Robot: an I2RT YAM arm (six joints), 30 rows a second.
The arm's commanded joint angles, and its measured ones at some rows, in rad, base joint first. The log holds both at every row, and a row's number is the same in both.
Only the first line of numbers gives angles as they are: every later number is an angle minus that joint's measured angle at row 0.
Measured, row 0:
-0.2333 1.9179 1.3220 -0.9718 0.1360 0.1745
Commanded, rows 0 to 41:
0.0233 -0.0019 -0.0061 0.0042 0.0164 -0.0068
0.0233 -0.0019 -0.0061 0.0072 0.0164 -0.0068
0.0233 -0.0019 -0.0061 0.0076 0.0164 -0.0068
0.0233 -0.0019 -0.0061 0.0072 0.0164 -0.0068
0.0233 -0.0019 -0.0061 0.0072 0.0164 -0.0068
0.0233 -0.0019 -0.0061 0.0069 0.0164 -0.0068
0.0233 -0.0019 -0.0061 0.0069 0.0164 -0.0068
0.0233 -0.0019 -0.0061 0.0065 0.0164 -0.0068
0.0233 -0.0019 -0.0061 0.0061 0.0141 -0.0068
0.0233 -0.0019 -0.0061 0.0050 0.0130 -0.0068
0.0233 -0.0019 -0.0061 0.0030 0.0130 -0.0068
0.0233 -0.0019 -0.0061 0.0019 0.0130 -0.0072
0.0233 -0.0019 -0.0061 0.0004 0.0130 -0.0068
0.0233 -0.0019 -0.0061 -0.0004 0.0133 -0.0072
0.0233 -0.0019 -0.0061 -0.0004 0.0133 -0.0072
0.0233 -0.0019 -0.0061 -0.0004 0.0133 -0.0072
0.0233 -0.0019 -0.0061 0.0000 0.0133 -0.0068
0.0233 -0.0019 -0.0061 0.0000 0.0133 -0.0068
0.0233 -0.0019 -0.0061 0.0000 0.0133 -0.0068
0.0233 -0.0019 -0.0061 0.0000 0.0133 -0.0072
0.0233 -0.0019 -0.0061 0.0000 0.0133 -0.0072
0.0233 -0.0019 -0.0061 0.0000 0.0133 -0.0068
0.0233 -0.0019 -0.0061 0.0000 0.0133 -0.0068
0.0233 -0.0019 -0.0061 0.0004 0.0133 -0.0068
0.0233 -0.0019 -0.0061 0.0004 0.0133 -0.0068
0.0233 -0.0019 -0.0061 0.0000 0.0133 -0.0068
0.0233 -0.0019 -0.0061 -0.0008 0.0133 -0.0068
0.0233 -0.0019 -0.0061 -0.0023 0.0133 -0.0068
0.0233 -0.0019 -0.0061 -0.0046 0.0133 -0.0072
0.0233 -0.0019 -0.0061 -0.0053 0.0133 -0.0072
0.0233 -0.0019 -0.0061 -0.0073 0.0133 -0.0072
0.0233 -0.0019 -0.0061 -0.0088 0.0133 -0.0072
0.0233 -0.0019 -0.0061 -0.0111 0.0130 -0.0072
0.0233 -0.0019 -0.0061 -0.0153 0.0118 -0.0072
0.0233 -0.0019 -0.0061 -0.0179 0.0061 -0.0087
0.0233 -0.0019 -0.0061 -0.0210 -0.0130 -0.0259
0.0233 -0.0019 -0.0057 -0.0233 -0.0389 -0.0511
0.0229 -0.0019 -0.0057 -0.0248 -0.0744 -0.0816
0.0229 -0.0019 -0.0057 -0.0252 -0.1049 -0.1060
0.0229 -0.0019 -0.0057 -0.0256 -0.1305 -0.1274
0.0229 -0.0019 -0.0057 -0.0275 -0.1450 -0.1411
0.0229 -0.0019 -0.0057 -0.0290 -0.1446 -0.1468
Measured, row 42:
0.0000 0.0000 -0.0019 -0.0263 -0.0782 -0.0740
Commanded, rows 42 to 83:
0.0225 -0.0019 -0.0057 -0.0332 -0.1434 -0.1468
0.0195 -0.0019 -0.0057 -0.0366 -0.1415 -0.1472
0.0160 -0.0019 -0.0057 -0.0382 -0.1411 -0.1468
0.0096 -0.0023 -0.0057 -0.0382 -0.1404 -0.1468
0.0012 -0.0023 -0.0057 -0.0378 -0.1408 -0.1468
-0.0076 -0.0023 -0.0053 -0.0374 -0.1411 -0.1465
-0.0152 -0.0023 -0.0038 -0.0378 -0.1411 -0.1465
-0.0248 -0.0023 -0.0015 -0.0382 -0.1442 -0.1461
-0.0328 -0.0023 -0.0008 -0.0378 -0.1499 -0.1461
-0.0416 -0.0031 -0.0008 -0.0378 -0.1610 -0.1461
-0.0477 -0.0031 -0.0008 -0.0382 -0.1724 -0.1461
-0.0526 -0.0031 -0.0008 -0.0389 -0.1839 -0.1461
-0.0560 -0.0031 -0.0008 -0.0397 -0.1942 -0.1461
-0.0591 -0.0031 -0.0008 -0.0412 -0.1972 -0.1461
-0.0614 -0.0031 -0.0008 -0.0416 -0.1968 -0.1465
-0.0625 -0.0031 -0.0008 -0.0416 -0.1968 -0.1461
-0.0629 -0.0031 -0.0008 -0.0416 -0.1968 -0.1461
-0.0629 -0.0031 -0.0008 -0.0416 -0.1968 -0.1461
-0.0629 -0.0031 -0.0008 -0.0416 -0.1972 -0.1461
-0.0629 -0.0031 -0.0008 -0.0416 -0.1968 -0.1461
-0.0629 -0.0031 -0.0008 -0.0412 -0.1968 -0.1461
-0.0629 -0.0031 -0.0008 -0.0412 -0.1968 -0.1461
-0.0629 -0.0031 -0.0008 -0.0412 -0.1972 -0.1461
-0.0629 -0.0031 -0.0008 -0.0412 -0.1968 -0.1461
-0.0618 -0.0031 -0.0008 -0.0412 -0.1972 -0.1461
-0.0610 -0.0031 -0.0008 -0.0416 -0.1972 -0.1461
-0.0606 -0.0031 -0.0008 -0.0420 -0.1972 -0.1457
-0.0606 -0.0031 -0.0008 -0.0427 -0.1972 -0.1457
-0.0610 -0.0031 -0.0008 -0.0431 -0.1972 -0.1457
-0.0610 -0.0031 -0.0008 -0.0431 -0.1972 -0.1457
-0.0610 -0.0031 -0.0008 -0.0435 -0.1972 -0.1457
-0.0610 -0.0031 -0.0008 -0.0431 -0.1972 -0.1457
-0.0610 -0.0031 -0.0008 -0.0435 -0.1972 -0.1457
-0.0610 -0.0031 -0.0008 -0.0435 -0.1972 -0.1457
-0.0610 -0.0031 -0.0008 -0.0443 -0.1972 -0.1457
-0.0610 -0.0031 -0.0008 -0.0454 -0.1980 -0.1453
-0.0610 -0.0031 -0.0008 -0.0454 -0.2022 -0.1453
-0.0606 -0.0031 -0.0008 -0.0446 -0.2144 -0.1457
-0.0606 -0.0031 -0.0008 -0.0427 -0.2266 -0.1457
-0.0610 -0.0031 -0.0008 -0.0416 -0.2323 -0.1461
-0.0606 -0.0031 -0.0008 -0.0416 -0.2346 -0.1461
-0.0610 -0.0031 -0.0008 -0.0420 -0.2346 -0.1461
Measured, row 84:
-0.0564 0.0000 -0.0019 -0.0408 -0.2091 -0.1343
